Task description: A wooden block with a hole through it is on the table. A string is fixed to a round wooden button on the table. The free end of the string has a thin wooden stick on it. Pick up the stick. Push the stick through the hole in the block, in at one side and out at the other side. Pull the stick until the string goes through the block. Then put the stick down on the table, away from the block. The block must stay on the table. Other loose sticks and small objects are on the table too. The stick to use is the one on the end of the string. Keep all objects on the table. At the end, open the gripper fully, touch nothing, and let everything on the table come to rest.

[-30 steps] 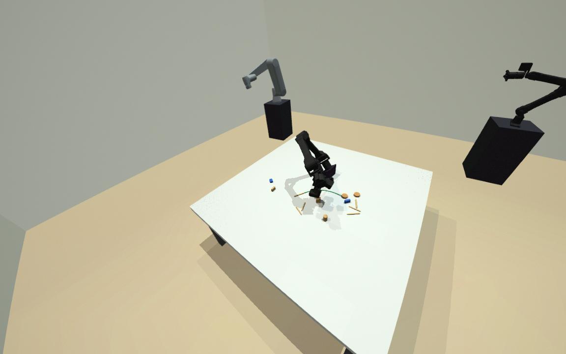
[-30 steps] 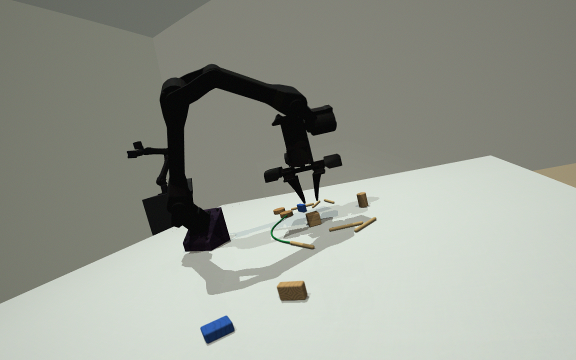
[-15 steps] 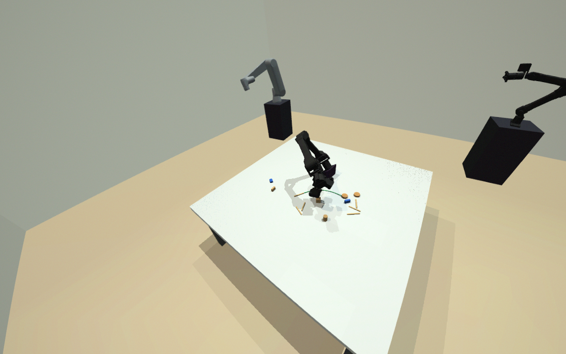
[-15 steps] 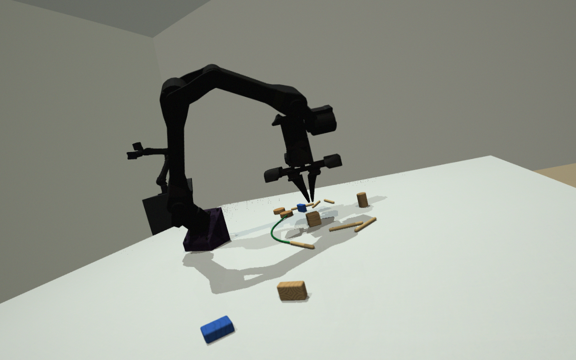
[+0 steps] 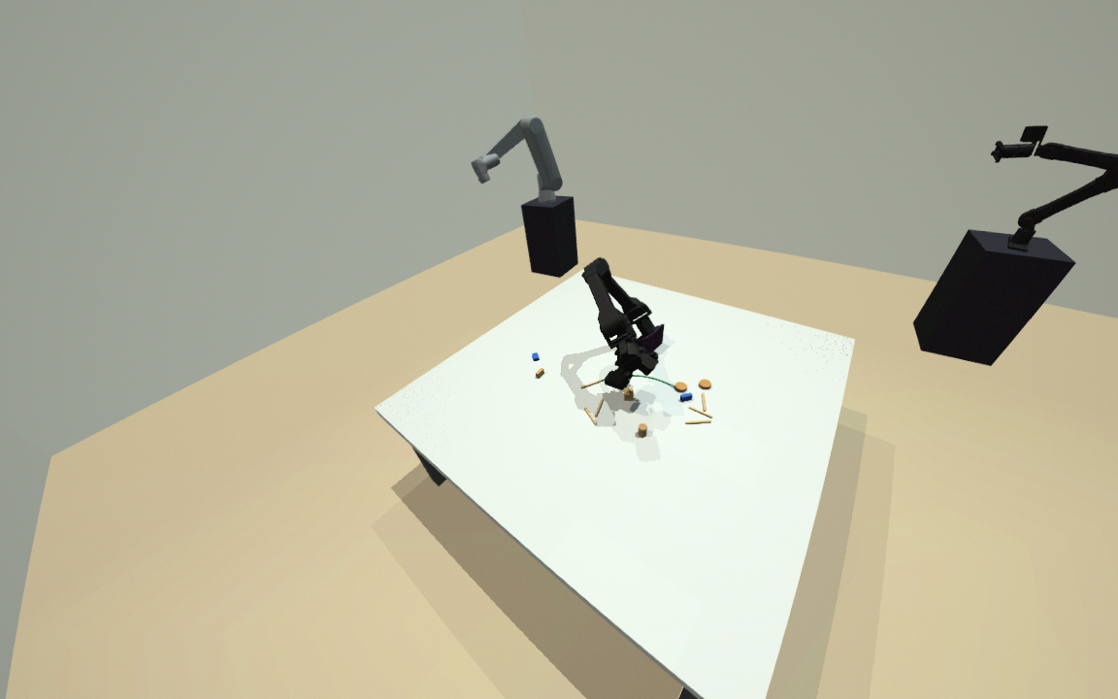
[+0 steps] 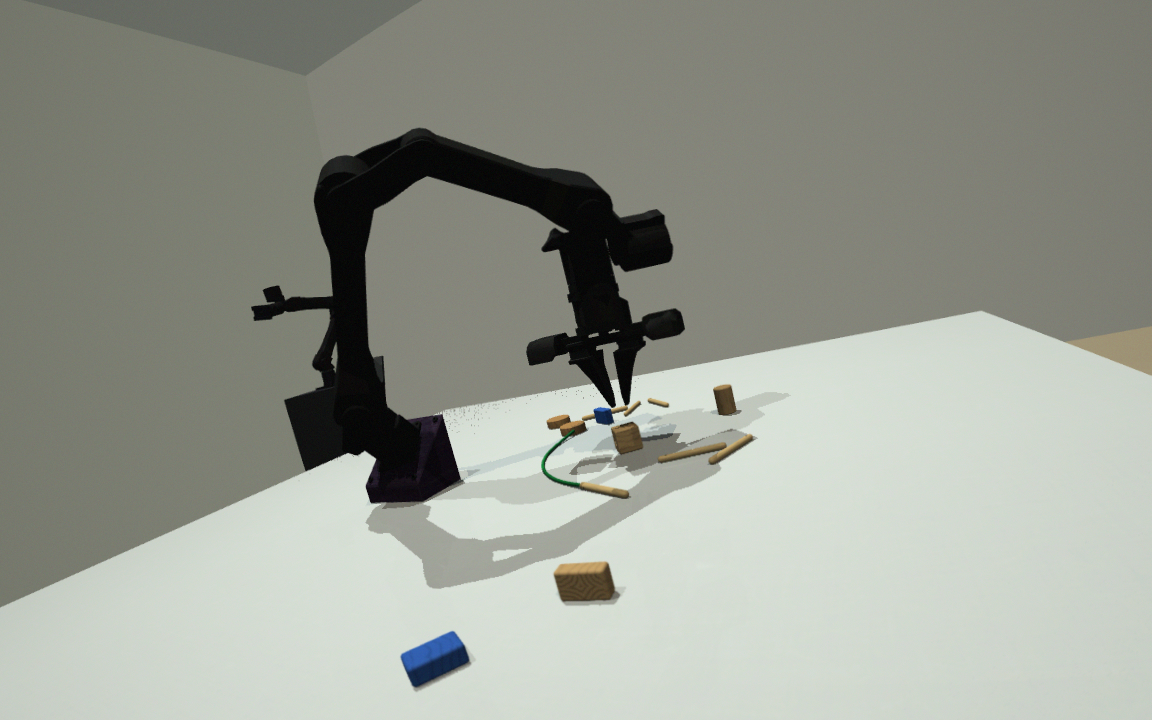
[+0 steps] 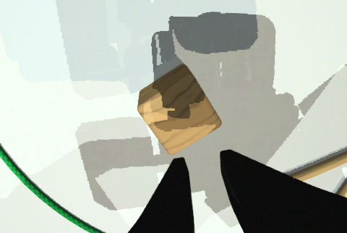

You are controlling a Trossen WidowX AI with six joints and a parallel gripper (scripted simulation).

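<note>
Right now the small wooden cube is 40 mm below my gripper tip and 10 mm to the left of it. Round my gripper tip: wooden cylinder 120 mm ahead, 110 mm to the left, 40 mm below; thin wooden stick 130 mm to the right, 50 mm below, 10 mm behind.
</note>
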